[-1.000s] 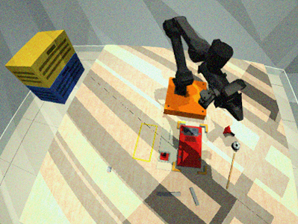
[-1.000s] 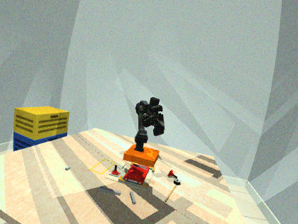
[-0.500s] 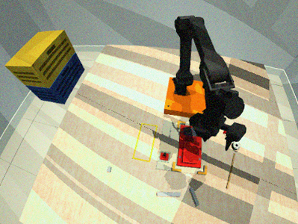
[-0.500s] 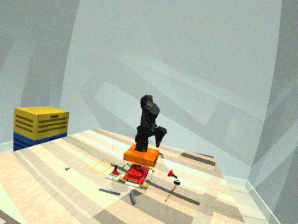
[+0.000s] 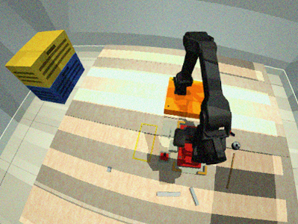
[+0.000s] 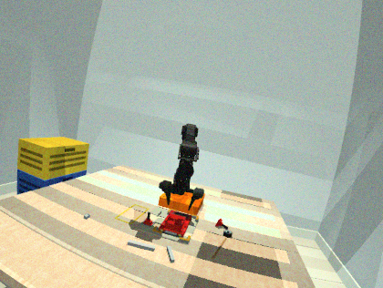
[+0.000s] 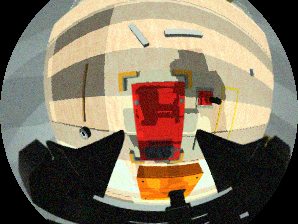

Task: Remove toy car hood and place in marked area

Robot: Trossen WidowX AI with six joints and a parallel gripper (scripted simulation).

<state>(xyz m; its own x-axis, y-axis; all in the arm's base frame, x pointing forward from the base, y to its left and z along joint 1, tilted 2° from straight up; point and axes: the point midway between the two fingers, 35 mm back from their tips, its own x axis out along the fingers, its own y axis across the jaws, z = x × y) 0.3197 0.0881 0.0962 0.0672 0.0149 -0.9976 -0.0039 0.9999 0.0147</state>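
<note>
Right now the hood is 6 cm below my gripper tip. The rest, counted from my gripper tip: wheel (7 cm behind, 23 cm to the left, 10 cm below); then thin stick (5 cm ahead, 21 cm to the left, 10 cm below).
</note>
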